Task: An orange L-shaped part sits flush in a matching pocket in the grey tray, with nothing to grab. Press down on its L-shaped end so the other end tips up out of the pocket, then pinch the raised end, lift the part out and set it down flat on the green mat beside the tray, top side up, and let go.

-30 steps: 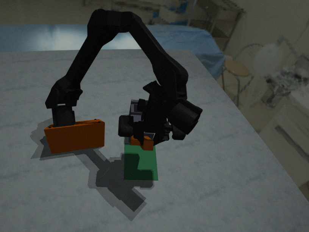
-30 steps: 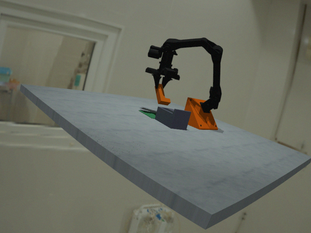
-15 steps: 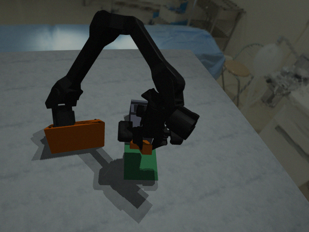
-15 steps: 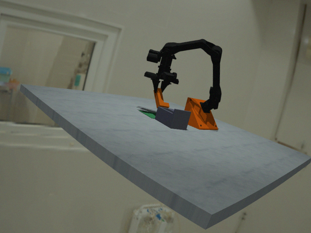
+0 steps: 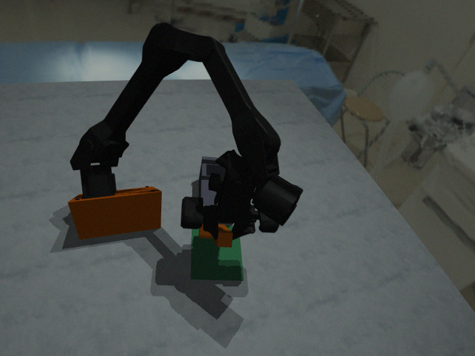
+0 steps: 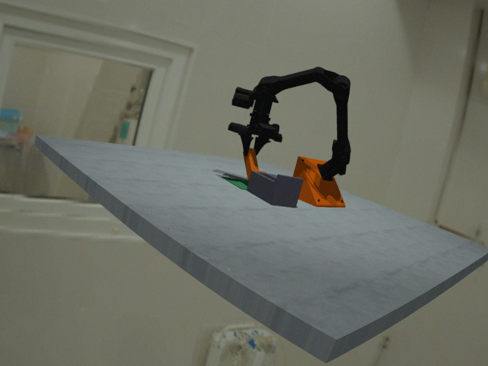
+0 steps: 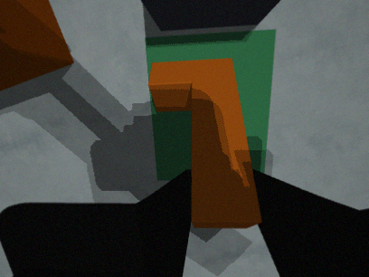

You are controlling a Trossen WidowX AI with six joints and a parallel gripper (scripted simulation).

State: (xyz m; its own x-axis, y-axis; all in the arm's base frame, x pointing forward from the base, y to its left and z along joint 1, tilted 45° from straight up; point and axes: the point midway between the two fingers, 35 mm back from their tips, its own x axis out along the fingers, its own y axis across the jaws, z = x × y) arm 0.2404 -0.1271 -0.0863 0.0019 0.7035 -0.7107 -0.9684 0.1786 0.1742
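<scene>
Now: the orange l-shaped part 10 mm behind my gripper tip, 40 mm to the left of it and 30 mm below it. From my gripper tip the other things lie so: green mat (10 mm ahead, 20 mm to the left, 110 mm below).
</scene>
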